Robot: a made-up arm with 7 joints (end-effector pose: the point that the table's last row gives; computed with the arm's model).
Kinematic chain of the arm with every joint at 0, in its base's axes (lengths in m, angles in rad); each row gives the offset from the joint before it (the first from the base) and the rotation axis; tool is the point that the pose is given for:
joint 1: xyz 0 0 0.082 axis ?
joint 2: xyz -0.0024 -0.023 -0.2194 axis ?
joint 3: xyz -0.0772 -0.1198 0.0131 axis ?
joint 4: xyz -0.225 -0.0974 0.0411 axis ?
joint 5: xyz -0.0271 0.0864 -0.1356 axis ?
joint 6: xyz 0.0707 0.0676 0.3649 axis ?
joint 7: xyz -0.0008 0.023 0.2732 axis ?
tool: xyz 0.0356 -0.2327 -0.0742
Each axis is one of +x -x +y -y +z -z.
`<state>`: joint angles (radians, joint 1 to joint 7).
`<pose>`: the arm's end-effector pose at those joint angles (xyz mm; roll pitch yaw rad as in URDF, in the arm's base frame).
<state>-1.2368 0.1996 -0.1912 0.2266 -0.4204 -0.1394 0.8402</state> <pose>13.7 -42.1 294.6 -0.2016 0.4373 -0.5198</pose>
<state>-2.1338 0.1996 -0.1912 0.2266 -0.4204 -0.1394 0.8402</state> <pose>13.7 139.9 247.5 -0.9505 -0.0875 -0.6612</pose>
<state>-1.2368 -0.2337 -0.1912 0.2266 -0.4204 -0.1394 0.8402</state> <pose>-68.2 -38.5 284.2 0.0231 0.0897 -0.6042</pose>
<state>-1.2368 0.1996 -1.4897 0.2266 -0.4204 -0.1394 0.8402</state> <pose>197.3 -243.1 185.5 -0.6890 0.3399 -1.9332</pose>
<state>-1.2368 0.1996 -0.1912 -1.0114 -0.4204 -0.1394 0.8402</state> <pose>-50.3 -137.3 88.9 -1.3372 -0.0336 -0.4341</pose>
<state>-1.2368 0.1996 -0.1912 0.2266 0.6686 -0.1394 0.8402</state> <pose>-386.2 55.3 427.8 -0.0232 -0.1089 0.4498</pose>
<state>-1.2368 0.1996 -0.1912 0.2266 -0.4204 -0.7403 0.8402</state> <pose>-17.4 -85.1 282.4 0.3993 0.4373 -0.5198</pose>
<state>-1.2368 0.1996 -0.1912 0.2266 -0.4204 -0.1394 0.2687</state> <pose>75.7 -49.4 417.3 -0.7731 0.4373 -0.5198</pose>
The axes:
joint 1: +x
joint 2: +z
joint 3: -y
joint 4: +x
joint 5: -y
joint 6: -x
joint 7: +x

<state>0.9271 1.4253 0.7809 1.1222 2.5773 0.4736 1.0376</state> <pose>-295.6 219.9 -644.9 -2.4062 1.1635 -0.3919</pose>
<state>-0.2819 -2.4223 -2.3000 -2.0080 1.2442 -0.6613 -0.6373</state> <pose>-408.2 -304.8 370.7 0.4027 -0.1127 -0.2937</pose>
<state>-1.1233 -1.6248 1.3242 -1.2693 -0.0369 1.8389 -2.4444</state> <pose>-117.6 -605.1 249.4 -2.5045 -0.7018 1.6349</pose>
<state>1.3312 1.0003 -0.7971 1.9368 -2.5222 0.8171 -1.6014</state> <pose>-2.8 -119.6 765.3 -1.8757 -0.1136 -2.3291</pose>
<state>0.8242 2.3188 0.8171 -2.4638 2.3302 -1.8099 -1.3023</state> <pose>490.0 -71.7 -415.0 2.9034 1.0400 2.1883</pose>
